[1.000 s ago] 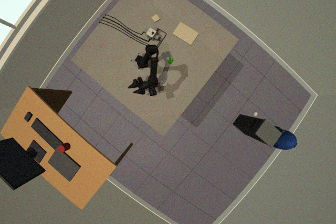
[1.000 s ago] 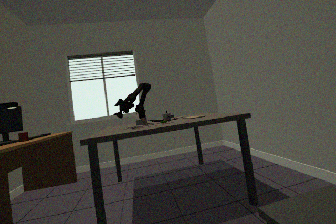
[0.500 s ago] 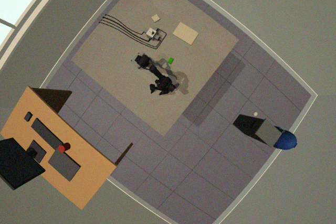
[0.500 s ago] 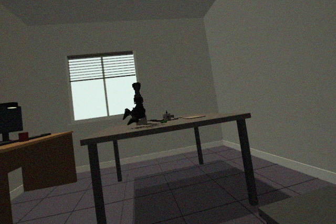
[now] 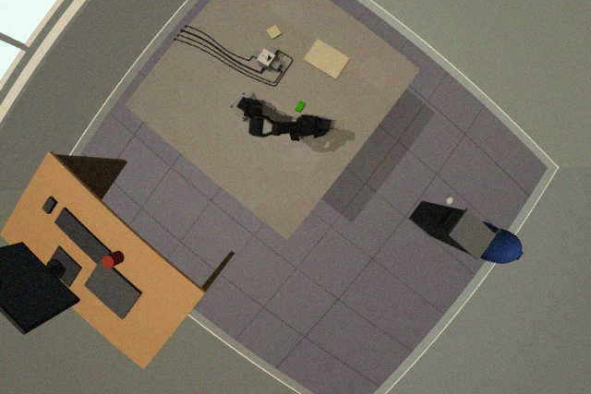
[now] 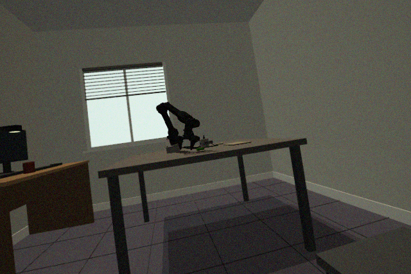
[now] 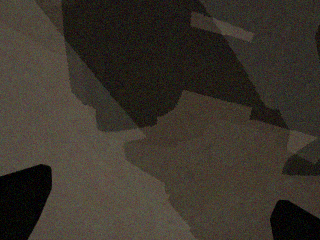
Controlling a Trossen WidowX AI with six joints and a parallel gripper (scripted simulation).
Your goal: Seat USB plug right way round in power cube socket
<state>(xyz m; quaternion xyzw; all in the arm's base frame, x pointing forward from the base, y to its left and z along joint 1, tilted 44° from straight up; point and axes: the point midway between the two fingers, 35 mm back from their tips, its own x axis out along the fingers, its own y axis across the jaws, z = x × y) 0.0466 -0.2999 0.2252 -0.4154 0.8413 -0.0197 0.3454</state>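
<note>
Now: gripper tip 420 mm to the right of the dark USB plug, 250 mm short of it and 60 mm below it. From my gripper tip the other things lie so: tan sheet 470 mm ahead, 170 mm to the left, 20 mm below; small green block 140 mm to the left, 140 mm ahead, 20 mm below.
</note>
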